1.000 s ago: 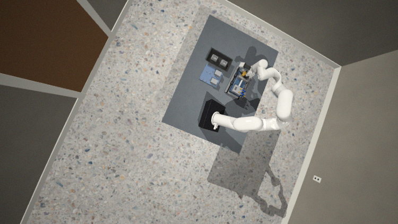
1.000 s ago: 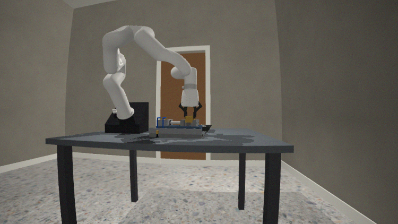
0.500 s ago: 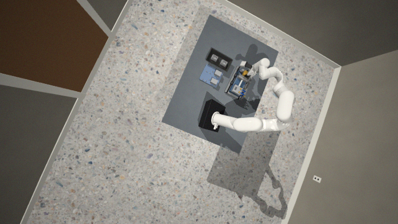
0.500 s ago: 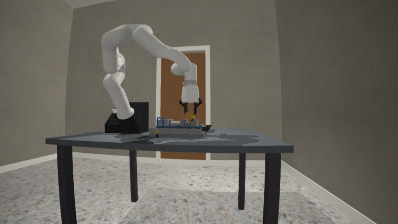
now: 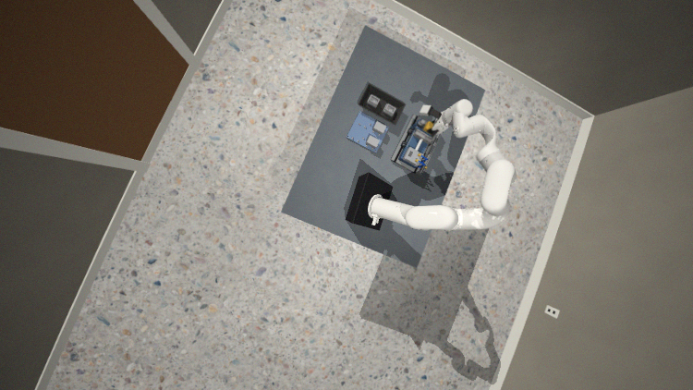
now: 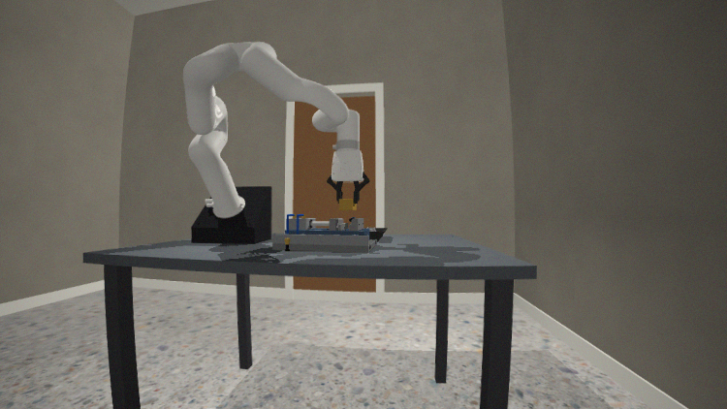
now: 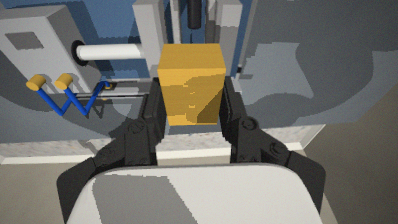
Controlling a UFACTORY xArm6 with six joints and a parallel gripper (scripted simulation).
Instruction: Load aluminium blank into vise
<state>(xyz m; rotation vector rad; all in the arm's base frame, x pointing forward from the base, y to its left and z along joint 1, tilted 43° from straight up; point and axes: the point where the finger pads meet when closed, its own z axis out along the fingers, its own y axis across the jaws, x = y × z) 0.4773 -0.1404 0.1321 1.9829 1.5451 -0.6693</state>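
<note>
My hand is 70 mm past the vise, 20 mm to the right of it and 120 mm above it. The rest, counted from my hand: brass blank: 20 mm below.
</note>
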